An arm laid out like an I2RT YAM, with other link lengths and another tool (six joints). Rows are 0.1 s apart.
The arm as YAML. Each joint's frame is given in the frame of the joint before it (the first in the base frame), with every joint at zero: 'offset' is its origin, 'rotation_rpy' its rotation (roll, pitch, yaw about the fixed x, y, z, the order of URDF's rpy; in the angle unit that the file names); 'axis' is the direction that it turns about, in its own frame. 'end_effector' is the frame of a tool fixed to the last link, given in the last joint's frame.
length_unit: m
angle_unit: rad
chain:
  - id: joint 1
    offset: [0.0, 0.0, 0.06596]
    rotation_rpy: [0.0, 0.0, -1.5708]
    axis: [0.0, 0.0, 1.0]
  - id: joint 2
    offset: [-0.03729, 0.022, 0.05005]
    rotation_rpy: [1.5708, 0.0, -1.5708]
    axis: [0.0, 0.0, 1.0]
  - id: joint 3
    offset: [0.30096, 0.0, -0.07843]
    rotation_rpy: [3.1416, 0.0, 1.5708]
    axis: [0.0, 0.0, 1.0]
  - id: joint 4
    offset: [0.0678, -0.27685, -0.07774]
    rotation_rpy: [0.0, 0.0, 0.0]
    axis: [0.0, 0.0, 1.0]
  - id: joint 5
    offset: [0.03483, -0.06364, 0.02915]
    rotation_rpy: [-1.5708, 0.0, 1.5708]
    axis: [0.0, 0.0, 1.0]
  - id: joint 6
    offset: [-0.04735, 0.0, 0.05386]
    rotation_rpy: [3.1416, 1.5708, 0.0]
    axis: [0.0, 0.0, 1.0]
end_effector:
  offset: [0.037, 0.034, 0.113]
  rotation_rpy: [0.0, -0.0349, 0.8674]
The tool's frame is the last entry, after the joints.
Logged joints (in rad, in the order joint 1, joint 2, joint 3, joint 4, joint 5, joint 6), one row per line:
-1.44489, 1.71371, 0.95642, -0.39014, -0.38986, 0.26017
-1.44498, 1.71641, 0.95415, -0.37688, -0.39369, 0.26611
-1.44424, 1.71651, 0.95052, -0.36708, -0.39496, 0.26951
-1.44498, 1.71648, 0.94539, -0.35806, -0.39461, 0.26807
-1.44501, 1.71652, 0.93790, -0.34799, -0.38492, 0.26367
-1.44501, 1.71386, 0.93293, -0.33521, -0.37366, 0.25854
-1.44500, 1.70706, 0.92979, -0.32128, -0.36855, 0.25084
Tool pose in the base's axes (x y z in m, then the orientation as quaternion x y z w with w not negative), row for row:
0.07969, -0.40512, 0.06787, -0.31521, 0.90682, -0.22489, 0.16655
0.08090, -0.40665, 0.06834, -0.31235, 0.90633, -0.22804, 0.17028
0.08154, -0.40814, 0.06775, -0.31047, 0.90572, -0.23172, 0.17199
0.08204, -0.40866, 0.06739, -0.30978, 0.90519, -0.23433, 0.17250
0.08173, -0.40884, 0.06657, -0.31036, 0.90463, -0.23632, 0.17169
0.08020, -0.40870, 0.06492, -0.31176, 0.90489, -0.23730, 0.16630
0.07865, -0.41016, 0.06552, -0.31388, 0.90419, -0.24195, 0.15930
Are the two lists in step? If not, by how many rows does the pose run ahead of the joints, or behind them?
The pose runs 1 row behind the joints: the pose in row i belongs to the joints in row i - 1.
